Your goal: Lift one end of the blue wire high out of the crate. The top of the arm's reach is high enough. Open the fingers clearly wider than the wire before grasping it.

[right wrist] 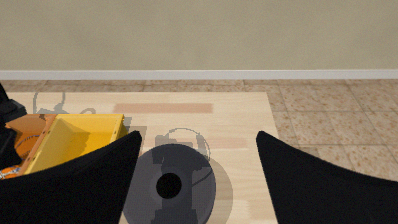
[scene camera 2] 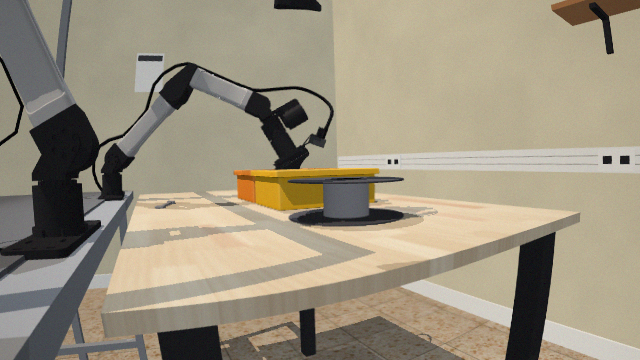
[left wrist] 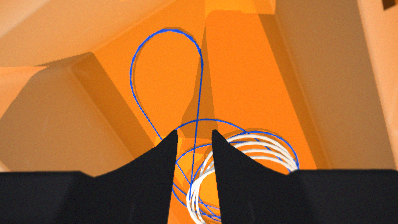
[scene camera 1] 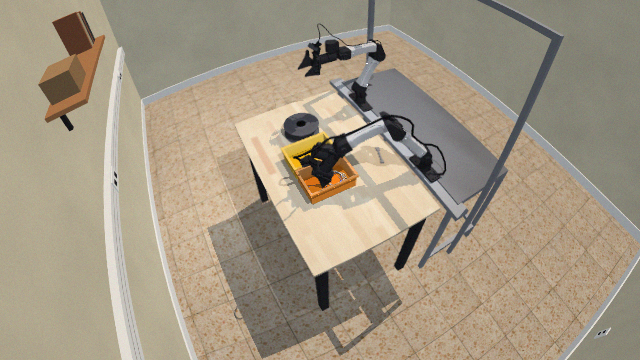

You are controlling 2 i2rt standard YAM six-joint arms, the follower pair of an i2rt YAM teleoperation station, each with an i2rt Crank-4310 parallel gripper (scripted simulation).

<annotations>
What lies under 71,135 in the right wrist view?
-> A yellow crate.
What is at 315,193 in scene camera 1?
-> An orange crate.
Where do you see a yellow crate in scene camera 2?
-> At 272,189
</annotations>
